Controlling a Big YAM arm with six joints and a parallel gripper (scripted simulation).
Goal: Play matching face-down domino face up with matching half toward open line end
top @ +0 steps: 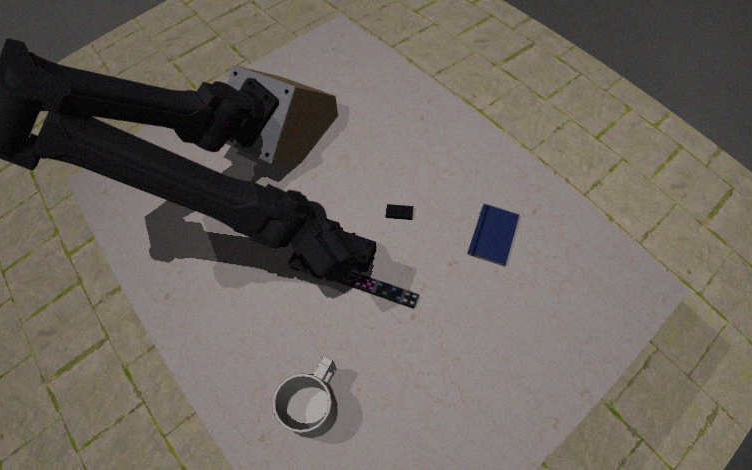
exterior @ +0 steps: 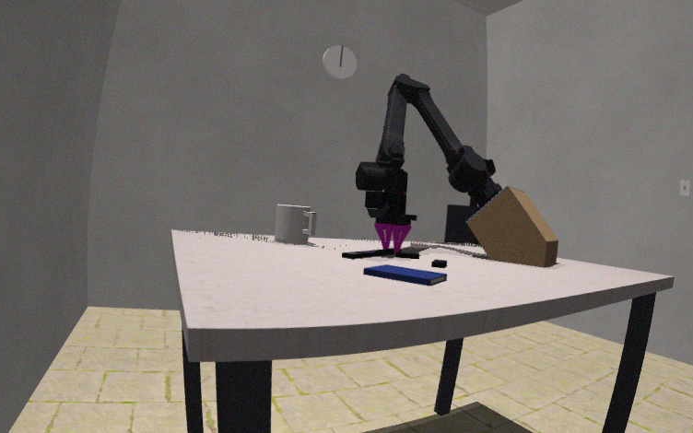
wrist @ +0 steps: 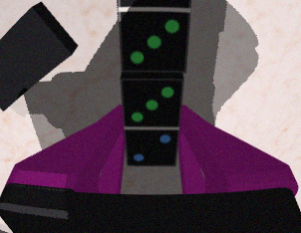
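Right now my hand is right at the domino. Also, from my hand: blue book 28 cm to the left, 21 cm ahead; mug 20 cm to the right, 18 cm ahead, 3 cm above.
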